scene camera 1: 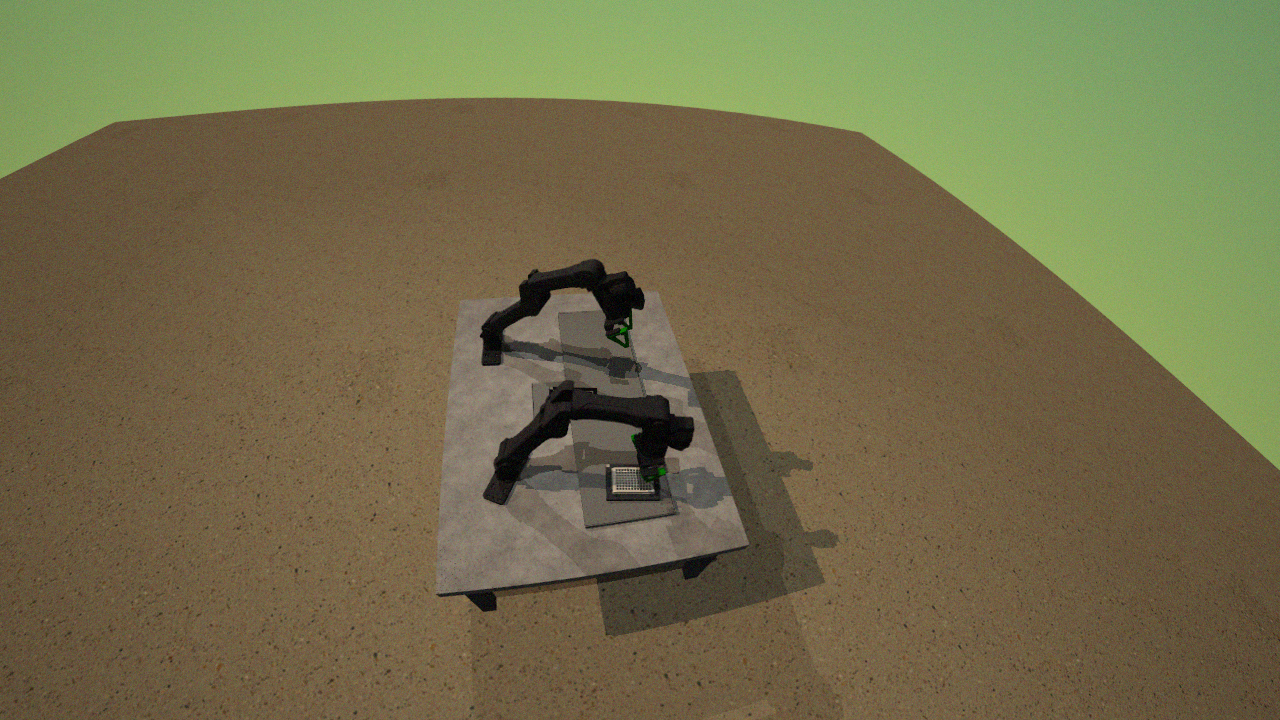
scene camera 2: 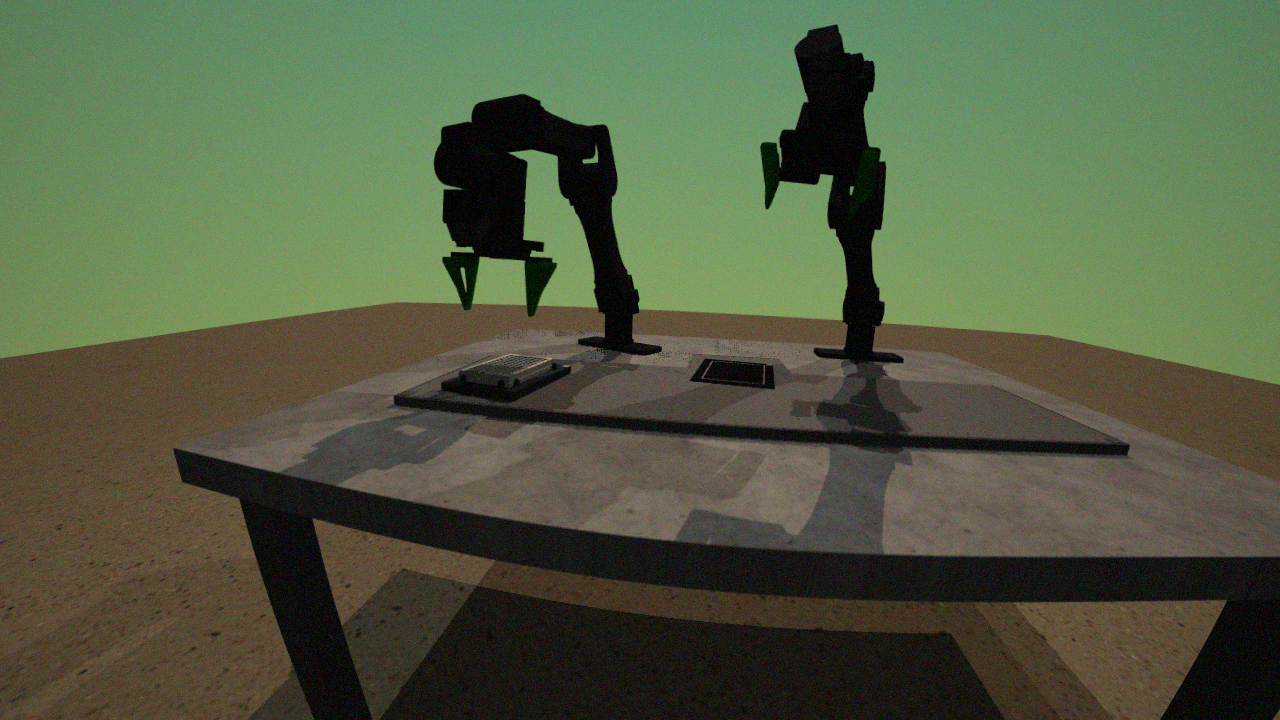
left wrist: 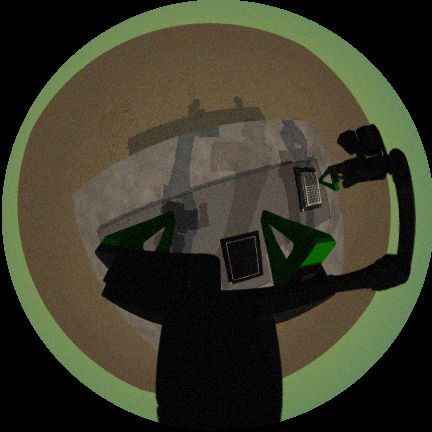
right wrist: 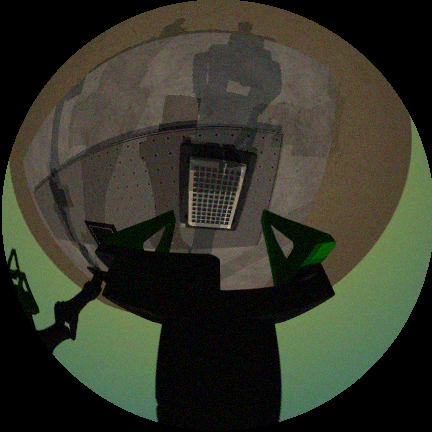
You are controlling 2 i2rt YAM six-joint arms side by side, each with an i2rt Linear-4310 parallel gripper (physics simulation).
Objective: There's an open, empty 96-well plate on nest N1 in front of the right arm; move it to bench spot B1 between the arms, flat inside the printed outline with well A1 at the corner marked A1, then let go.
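Pixels of known places: left gripper, fingertip midpoint: (scene camera 1: 629, 338) (scene camera 2: 806, 211) (left wrist: 217, 214); right gripper, fingertip midpoint: (scene camera 1: 644, 467) (scene camera 2: 498, 313) (left wrist: 326, 177) (right wrist: 217, 214); left arm's base at its link origin: (scene camera 1: 492, 346) (scene camera 2: 857, 357) (right wrist: 100, 272); right arm's base at its link origin: (scene camera 1: 507, 474) (scene camera 2: 618, 347).
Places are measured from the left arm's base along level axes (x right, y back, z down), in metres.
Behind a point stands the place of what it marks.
The pale 96-well plate (scene camera 1: 633, 480) @(y -0.458, x 0.632, z -0.039 m) (scene camera 2: 508, 368) @(y -0.477, x 0.620, z -0.037 m) (left wrist: 312, 188) @(y -0.454, x 0.634, z -0.035 m) (right wrist: 215, 195) @(y -0.458, x 0.633, z -0.028 m) sits in the dark nest N1 (scene camera 2: 487, 388) @(y -0.539, x 0.619, z -0.025 m) (right wrist: 184, 165) @(y -0.511, x 0.583, z -0.025 m). My right gripper (scene camera 2: 499, 311) @(y -0.482, x 0.630, z -0.116 m) (right wrist: 217, 214) @(y -0.482, x 0.630, z -0.116 m) is open and empty, pointing down above the plate with a gap; in the right wrist view the plate shows ahead of and between the fingertips. Bench spot B1, a black pad with a thin pale outline (scene camera 2: 733, 372) @(y -0.308, x 0.304, z -0.015 m) (left wrist: 243, 256) @(y -0.307, x 0.303, z -0.015 m), bears nothing; the right arm partly hides it in scene camera 1. The A1 marks are too small to read. My left gripper (scene camera 2: 811, 210) @(y -0.483, x 0.237, z -0.255 m) (left wrist: 217, 214) @(y -0.483, x 0.237, z -0.255 m) is open and empty, high over the board.
Nest N1 stands on a thin grey perforated board (scene camera 2: 975, 420) @(y -0.479, x -0.011, z -0.013 m) (right wrist: 132, 175) @(y -0.497, x 0.479, z -0.013 m), which has a raised edge on the grey table (scene camera 1: 501, 555) @(y -0.057, x 0.812, z 0.000 m) (scene camera 2: 581, 501) @(y -0.725, x 0.430, z 0.000 m). The right arm reaches over the table between its base and the nest. The left arm stands at the right in scene camera 2.
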